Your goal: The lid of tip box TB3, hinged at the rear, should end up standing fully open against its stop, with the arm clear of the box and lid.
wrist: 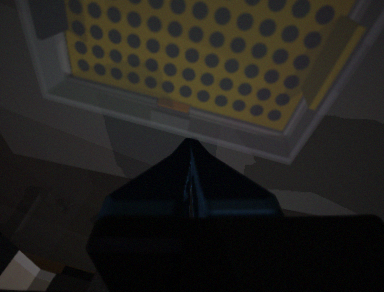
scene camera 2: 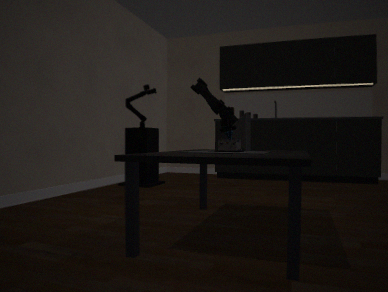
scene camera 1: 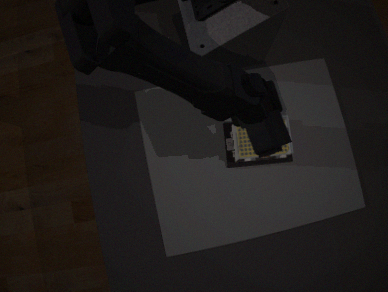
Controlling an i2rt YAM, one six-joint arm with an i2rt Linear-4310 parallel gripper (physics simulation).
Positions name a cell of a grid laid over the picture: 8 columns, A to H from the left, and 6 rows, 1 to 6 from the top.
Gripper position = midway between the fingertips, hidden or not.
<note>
The gripper (wrist: D4) is shut and holds nothing. Further things: a tip box (scene camera 1: E4).
The tip box also shows in the wrist view (wrist: F2).
</note>
